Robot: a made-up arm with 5 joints. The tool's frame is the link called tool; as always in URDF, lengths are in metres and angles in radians.
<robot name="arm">
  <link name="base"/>
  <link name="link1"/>
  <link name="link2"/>
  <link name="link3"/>
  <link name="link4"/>
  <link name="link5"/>
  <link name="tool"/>
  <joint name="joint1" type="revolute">
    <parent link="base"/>
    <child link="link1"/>
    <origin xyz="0 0 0.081" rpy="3.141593 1.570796 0"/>
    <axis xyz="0 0 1"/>
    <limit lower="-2.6" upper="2.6" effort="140" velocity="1.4"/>
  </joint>
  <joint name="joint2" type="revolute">
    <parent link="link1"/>
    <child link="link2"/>
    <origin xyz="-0.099 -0.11 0.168" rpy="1.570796 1.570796 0"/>
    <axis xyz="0 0 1"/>
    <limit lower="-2.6" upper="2.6" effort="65" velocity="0.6"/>
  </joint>
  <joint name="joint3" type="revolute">
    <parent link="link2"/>
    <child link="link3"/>
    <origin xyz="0.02 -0.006 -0.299" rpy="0 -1.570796 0"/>
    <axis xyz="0 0 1"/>
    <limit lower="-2.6" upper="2.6" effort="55" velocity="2.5"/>
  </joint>
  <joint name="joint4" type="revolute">
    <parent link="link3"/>
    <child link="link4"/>
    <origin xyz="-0.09 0.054 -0.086" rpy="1.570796 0 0"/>
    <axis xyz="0 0 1"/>
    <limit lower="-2.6" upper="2.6" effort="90" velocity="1.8"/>
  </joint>
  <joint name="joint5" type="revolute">
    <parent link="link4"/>
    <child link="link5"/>
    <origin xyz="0.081 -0.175 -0.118" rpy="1.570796 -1.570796 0"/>
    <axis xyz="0 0 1"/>
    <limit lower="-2.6" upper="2.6" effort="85" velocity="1.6"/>
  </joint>
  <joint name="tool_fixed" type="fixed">
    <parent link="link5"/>
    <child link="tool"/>
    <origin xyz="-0.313 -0.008 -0.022" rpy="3.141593 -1.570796 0"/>
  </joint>
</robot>
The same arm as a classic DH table. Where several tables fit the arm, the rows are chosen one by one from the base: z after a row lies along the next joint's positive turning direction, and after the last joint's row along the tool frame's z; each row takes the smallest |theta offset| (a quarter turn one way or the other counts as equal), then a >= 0, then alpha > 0; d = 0 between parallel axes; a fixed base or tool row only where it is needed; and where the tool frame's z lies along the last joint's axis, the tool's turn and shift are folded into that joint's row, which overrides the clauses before.
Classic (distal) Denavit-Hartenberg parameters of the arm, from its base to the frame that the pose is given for. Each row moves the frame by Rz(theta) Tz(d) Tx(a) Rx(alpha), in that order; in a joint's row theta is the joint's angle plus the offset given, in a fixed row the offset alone. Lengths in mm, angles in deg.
base (fixed): theta_offset -90; d 81; a 0; alpha 90
joint1: theta_offset 90; d 168; a 99; alpha -90
joint2: theta_offset 0; d -189; a 6; alpha 90
joint3: theta_offset -90; d -106; a 90; alpha -90
joint4: theta_offset 0; d -172; a -81; alpha -90
joint5: theta_offset 0; d 153; a -8; alpha 90
tool (fixed): theta_offset 90; d -313; a 0; alpha 0
Joint limits (deg, base to tool): -148.97..148.97 -148.97..148.97 -148.97..148.97 -148.97..148.97 -148.97..148.97

